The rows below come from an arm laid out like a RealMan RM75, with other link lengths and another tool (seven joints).
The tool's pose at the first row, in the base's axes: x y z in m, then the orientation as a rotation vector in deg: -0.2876 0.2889 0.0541 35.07 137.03 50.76
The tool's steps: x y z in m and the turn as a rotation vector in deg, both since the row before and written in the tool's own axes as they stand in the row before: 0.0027 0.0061 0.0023 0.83 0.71 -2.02; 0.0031 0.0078 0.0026 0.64 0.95 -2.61; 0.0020 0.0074 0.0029 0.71 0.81 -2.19; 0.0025 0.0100 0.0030 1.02 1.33 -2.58; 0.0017 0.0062 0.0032 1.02 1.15 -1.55; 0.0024 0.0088 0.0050 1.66 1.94 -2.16
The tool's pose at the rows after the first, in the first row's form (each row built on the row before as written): -0.2869 0.2957 0.0560 32.65 138.33 49.31; -0.2861 0.3041 0.0585 29.32 139.74 47.92; -0.2847 0.3119 0.0606 26.57 140.97 46.54; -0.2835 0.3220 0.0639 23.26 142.78 44.82; -0.2824 0.3291 0.0647 21.29 144.35 43.40; -0.2808 0.3394 0.0652 18.49 146.91 41.21
